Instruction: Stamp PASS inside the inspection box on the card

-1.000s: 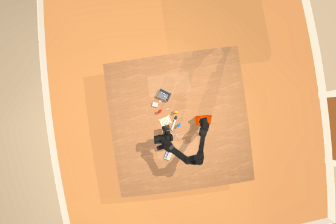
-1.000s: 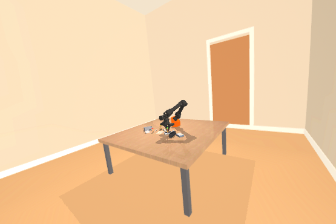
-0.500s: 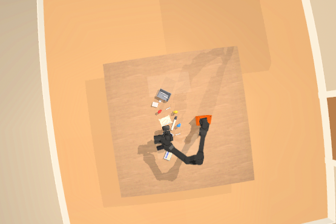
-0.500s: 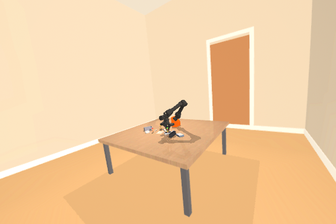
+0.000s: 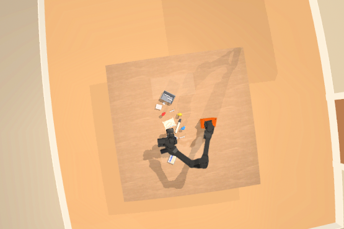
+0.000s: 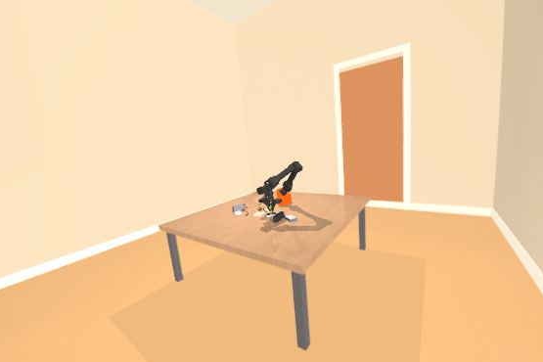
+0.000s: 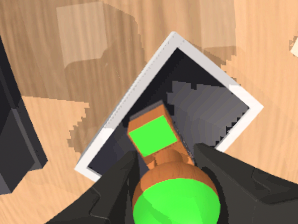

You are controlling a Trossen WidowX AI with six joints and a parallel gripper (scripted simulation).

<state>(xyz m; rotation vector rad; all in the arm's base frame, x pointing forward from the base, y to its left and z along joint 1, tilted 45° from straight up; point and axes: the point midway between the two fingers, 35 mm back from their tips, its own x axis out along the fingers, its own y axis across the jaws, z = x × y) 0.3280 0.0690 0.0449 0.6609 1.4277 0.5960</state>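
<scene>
Now: gripper tip 3 cm above the ink pad. From my gripper tip the other things lie so: white card: 13 cm to the right, 4 cm below; then black block: 5 cm ahead, 10 cm to the left, 2 cm below; then blue-knobbed stamp: 12 cm behind, 7 cm to the right, 2 cm below.
</scene>
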